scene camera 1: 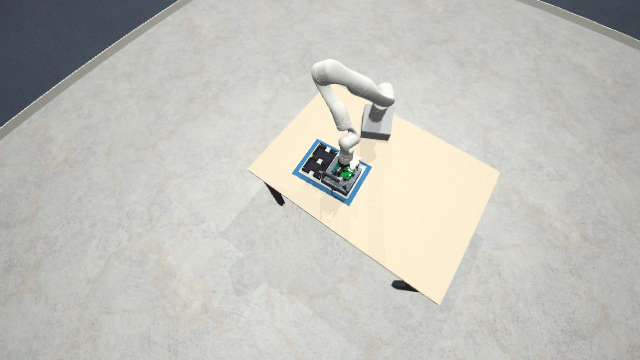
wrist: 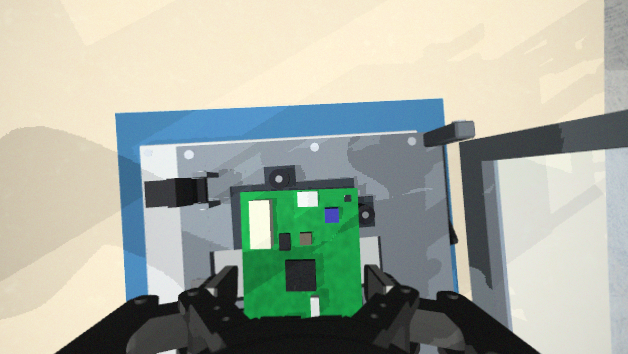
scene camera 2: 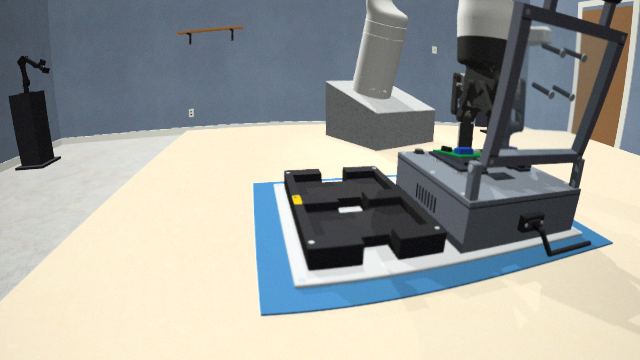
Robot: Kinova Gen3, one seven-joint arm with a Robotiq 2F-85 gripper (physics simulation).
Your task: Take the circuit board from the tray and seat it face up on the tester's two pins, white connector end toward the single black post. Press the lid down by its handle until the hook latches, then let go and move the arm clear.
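Places are measured from the arm's base along level axes (x ahead, y left, z up), in centimetres.
Where they show: gripper, between the fingertips: [scene camera 1: 342, 170] [wrist: 301, 280] [scene camera 2: 479, 157]; arm's base, origin of its link: [scene camera 1: 375, 115] [scene camera 2: 371, 91].
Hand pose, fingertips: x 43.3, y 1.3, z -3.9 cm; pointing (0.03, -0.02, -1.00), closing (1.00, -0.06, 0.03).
Each offset is from my fingertips to the top centre of the thing. "*": to the spot under its first point. Level surfaces: height alone.
The green circuit board {dx -0.1, dy +0.3, dz +1.9 cm} [scene camera 1: 346, 173] [scene camera 2: 463, 150] [wrist: 340, 280] lies face up on the dark pad of the grey tester {* dx +10.8, dy -3.6, dz -4.0 cm} [scene camera 2: 500, 225] [wrist: 410, 200]. Dark pad shows along its far and left edges in the wrist view; the pins are hidden. Its long cream connector is at the upper left there. My gripper [scene camera 1: 345, 167] [scene camera 2: 480, 137] [wrist: 301, 280] is open, fingers low on either side of the board. Black round posts [wrist: 279, 178] [wrist: 365, 214] stand by two board edges. The lid {* dx +12.6, dy +7.1, dz +10.7 cm} [scene camera 2: 602, 90] [wrist: 472, 200] stands raised. The black hook {dx -6.7, dy +6.0, dz +3.7 cm} [wrist: 172, 192] is at the left.
The black tray {* dx +5.7, dy -18.0, dz -5.2 cm} [scene camera 1: 312, 167] [scene camera 2: 335, 257] beside the tester holds no board. Both stand on a white plate {dx -0.5, dy -7.1, dz -6.4 cm} [scene camera 2: 375, 267] over a blue mat {dz -6.8 cm} [scene camera 2: 270, 280]. A bent black rod {* dx +14.0, dy +5.4, dz -6.2 cm} [scene camera 2: 570, 246] sticks out from the tester's side. My arm's base [scene camera 2: 370, 120] stands behind.
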